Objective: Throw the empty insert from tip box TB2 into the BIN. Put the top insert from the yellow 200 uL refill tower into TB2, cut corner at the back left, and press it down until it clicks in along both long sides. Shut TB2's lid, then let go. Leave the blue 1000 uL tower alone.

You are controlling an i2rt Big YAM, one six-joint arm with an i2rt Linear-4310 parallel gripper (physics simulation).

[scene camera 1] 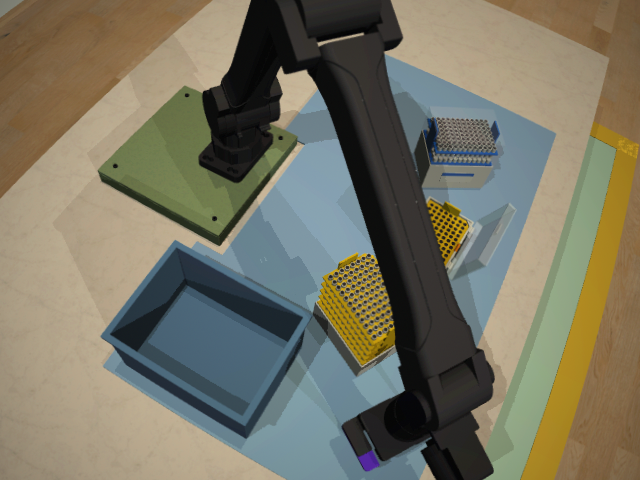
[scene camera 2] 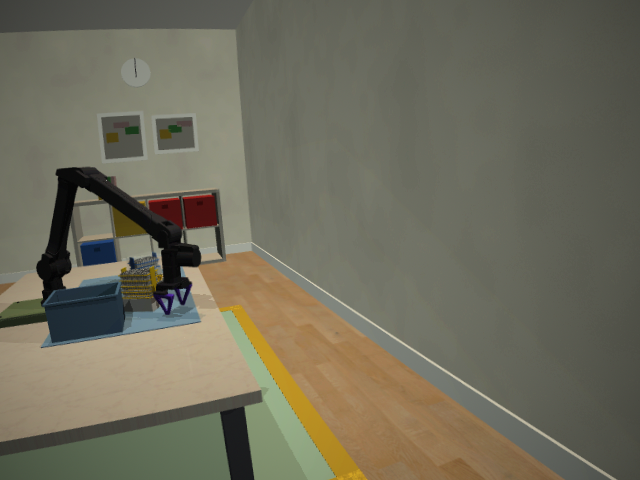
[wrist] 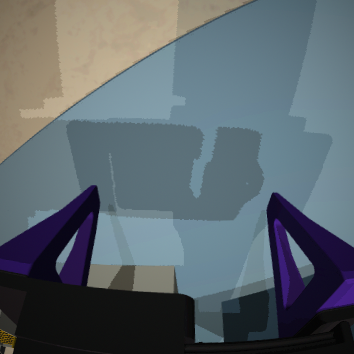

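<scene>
My gripper is open and empty, above the blue mat beyond the yellow tower. The yellow 200 uL refill tower is a stack of tip-filled inserts on a pale base; my arm hides its right side in scene camera 1. TB2 stands behind it, partly hidden by my arm, with a yellow insert whose holes show dark, without tips. Its clear lid stands open on the right. The BIN is a blue open box; its floor shows no insert.
The blue 1000 uL tower stands at the far right of the mat, tips upright. The green base plate carries my arm, left of the mat. The table's edge runs along the right side.
</scene>
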